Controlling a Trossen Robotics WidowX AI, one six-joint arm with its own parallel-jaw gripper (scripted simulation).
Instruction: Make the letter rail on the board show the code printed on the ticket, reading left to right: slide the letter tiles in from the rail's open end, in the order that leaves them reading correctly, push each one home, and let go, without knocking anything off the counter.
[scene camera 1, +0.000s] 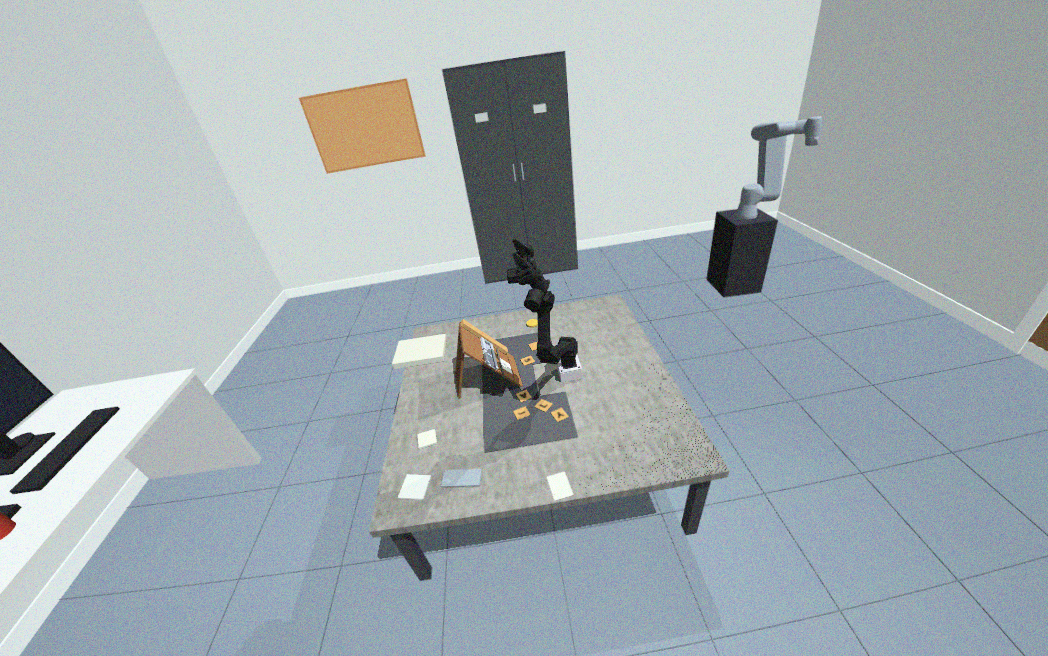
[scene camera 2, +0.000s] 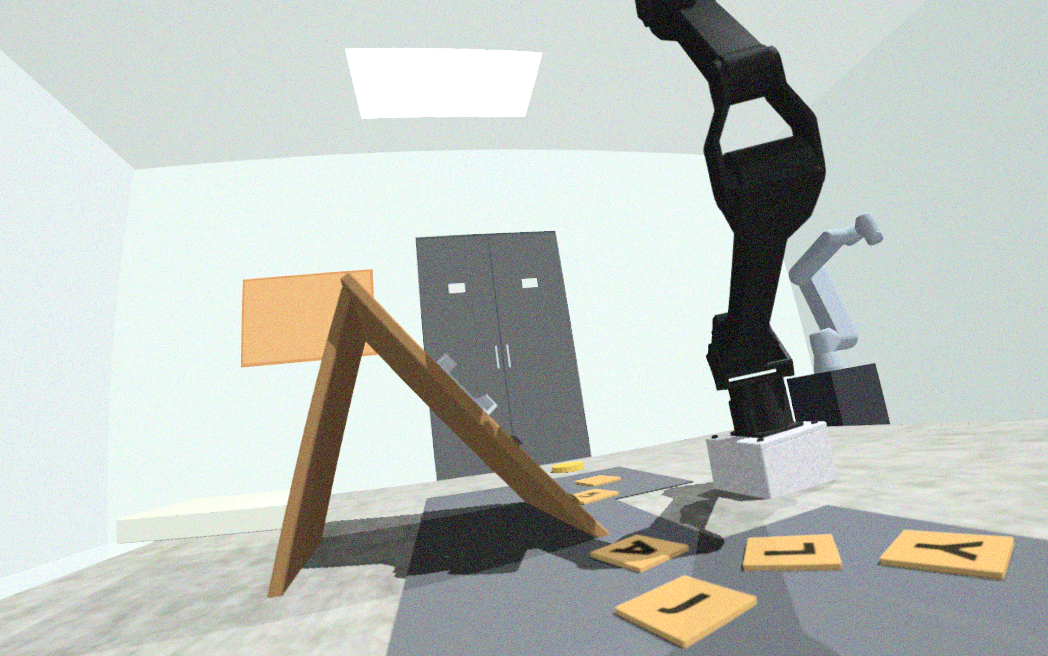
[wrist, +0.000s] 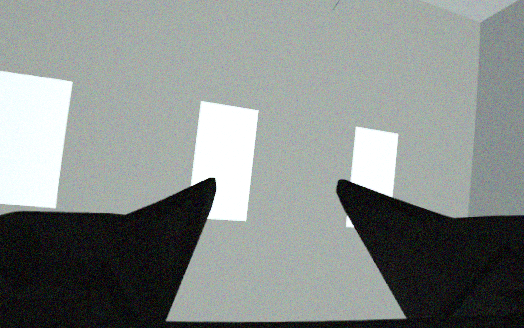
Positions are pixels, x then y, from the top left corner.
Labels:
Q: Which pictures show my gripper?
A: Scene camera 1 and the wrist view only.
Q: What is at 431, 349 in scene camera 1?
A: A cream slab.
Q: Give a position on a letter tile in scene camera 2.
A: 810, 552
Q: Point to a dark mat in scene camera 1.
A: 502, 430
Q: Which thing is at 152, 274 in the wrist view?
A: My gripper.

